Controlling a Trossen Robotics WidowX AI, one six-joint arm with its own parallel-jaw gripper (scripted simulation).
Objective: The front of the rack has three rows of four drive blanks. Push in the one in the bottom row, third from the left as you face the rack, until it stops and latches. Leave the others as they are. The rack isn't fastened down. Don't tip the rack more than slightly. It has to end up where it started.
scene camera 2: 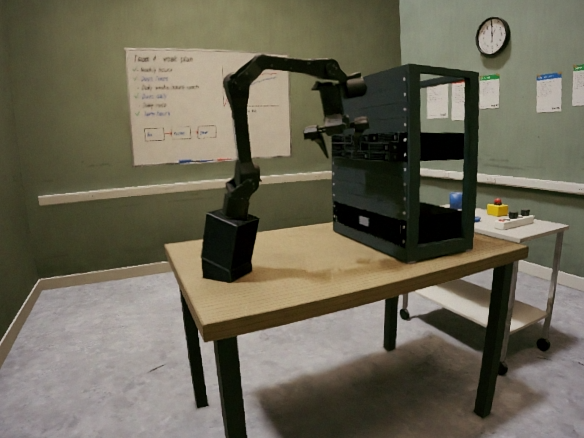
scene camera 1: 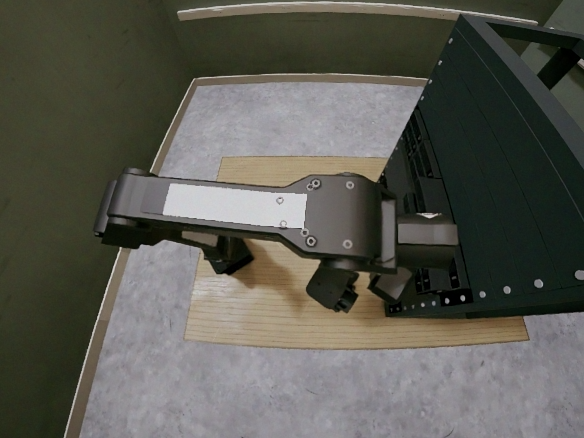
Path:
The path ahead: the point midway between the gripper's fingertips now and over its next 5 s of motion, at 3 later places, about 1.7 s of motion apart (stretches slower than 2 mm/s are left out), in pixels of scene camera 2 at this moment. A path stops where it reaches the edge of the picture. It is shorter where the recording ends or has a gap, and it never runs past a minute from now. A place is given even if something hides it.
My gripper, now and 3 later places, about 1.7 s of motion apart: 341, 156; 330, 153; 322, 150; 337, 152

